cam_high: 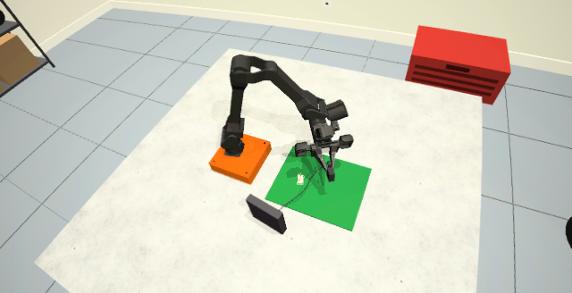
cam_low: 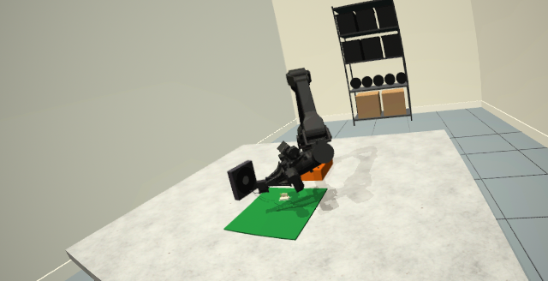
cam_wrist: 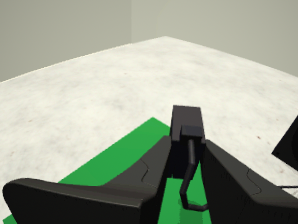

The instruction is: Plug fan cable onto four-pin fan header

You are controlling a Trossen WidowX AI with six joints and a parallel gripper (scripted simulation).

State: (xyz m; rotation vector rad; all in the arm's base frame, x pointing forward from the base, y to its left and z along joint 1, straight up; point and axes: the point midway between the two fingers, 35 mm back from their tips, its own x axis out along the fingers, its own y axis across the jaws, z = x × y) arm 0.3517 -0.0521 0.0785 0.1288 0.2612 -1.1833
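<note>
The green board is 40 mm behind my gripper tip, 10 mm to the left of it and 130 mm below it. Also, from my gripper tip: black plug 10 mm to the right, 10 mm below; then black fan 170 mm behind, 140 mm to the right, 60 mm below; then pale fan header 100 mm behind, 20 mm to the left, 120 mm below.
</note>
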